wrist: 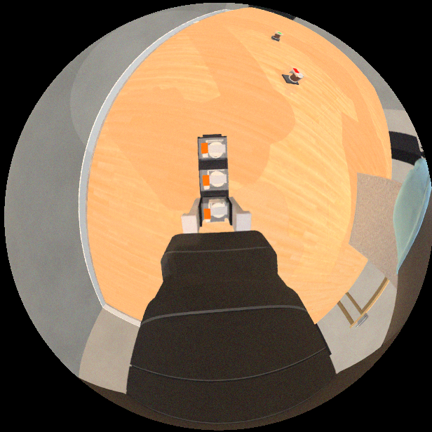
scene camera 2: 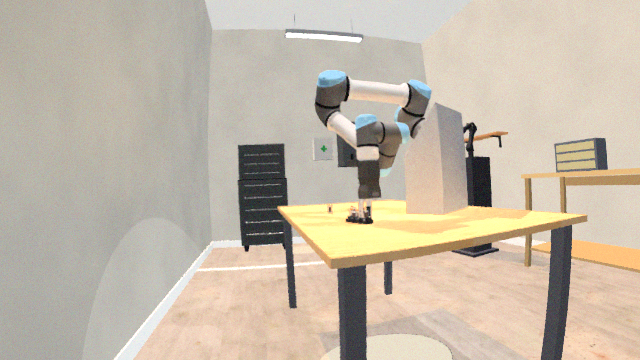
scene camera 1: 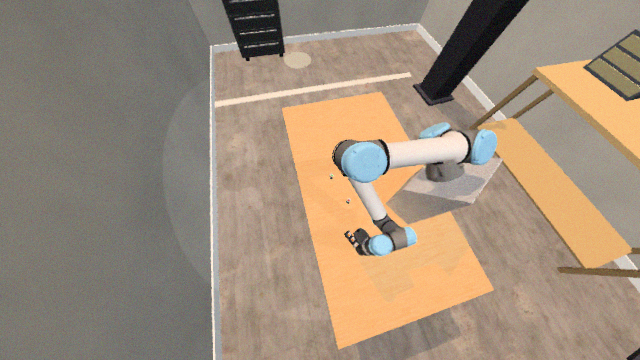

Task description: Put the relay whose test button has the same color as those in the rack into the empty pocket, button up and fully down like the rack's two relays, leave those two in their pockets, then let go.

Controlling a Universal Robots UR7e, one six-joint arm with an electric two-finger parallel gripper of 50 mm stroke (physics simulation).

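Frame: origin at the arm's base, x ahead, y left, z up, level; centimetres.
Where they show: gripper, between the fingertips: (scene camera 2: 365, 216) (scene camera 1: 356, 244); arm's base, origin of its link: (scene camera 2: 433, 138) (scene camera 1: 444, 172).
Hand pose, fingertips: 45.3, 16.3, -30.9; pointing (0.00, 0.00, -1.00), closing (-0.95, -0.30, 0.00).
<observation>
Each offset is from my fingertips to the top centre of the thing, as dx, dy, dz. Level surfaces: height alone.
The black rack (wrist: 213, 164) (scene camera 2: 352, 220) stands on the table. In the wrist view its far relay (wrist: 215, 149) and middle relay (wrist: 216, 179) sit in their pockets, orange buttons up. My gripper (wrist: 214, 206) (scene camera 2: 365, 210) is shut on a third relay (wrist: 218, 206), which also has an orange button facing up. This relay is at the near end pocket, between the rack's side walls, in line with the other two. Its underside is hidden, so I cannot tell whether it is fully down. The fingers straddle the rack's near end.
A relay with a red button {-5.8, -24.8, +2.0} (wrist: 295, 74) (scene camera 1: 348, 201) stands on the table {dz -2.4} (scene camera 1: 405, 300) away from the rack. Farther off stands a relay with a green button {-1.5, -43.9, +2.0} (wrist: 278, 35) (scene camera 1: 331, 176). The robot's pale pedestal (scene camera 1: 450, 190) (scene camera 2: 435, 165) is beside the table.
</observation>
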